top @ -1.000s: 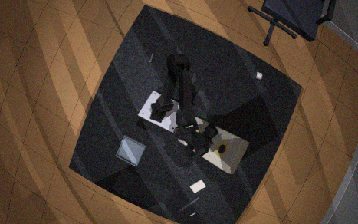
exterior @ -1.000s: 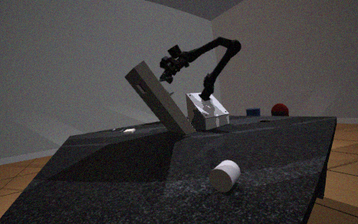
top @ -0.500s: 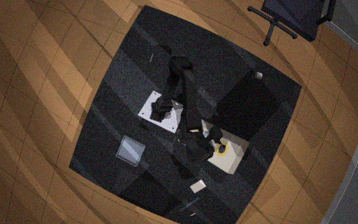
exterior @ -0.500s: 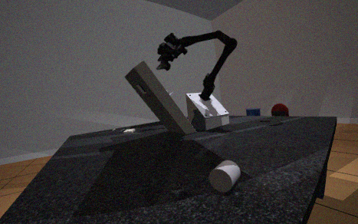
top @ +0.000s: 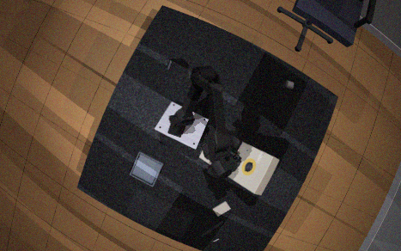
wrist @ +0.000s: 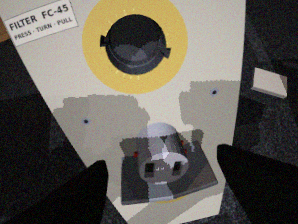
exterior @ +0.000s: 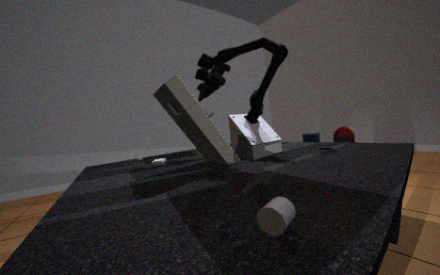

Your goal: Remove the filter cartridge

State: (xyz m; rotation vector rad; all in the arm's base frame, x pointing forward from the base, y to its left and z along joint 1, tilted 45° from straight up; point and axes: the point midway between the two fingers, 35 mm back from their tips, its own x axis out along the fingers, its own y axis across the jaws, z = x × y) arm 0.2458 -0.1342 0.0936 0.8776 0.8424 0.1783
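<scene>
My gripper tip is 1 cm short of the round filter cartridge and 7 cm above it. Round my gripper tip: small pale block (11 cm ahead, 33 cm to the right, 28 cm below); grey square tray (38 cm behind, 24 cm to the right, 28 cm below).
</scene>
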